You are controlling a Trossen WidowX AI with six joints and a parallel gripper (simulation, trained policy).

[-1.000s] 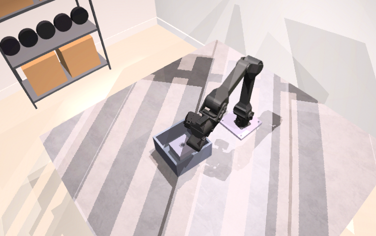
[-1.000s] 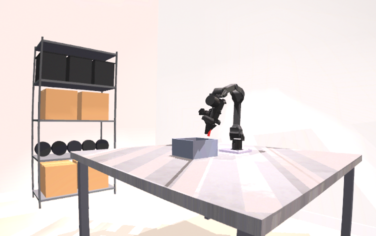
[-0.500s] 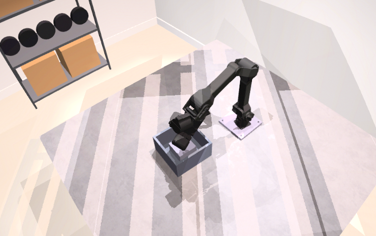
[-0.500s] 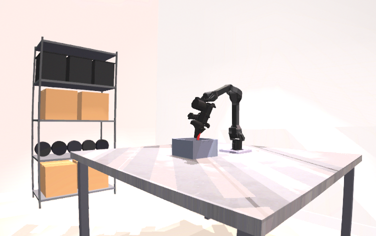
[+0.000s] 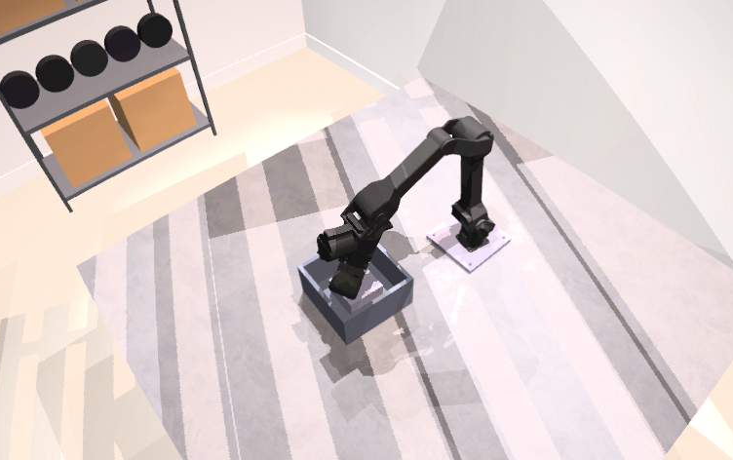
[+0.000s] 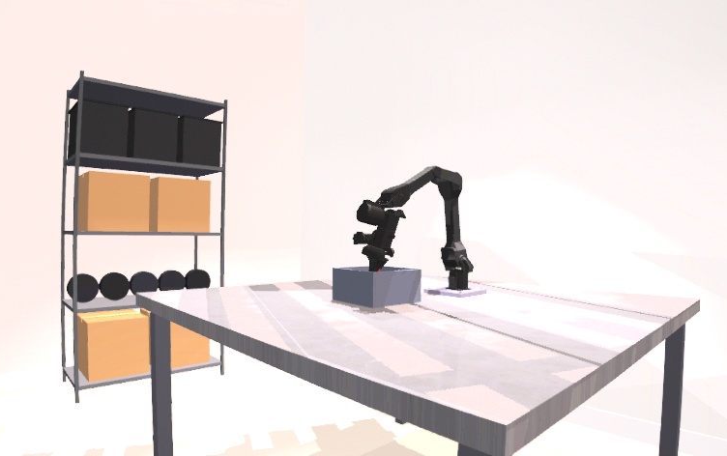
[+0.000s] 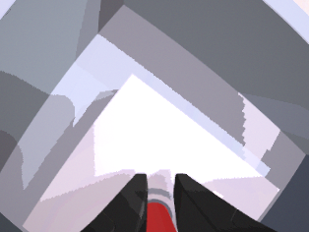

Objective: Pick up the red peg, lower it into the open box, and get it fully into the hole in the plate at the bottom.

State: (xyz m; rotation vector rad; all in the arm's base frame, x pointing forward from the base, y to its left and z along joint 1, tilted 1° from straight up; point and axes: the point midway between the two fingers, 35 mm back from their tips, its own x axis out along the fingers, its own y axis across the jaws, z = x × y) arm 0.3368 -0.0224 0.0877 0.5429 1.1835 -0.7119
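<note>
Right now the red peg is 20 mm behind my gripper tip, 20 mm to the left of it and 30 mm above it. The rest, counted from my gripper tip: grey box: 10 mm behind, 20 mm to the left, 40 mm below; then pale plate: 10 mm behind, 20 mm to the left, 20 mm below.
</note>
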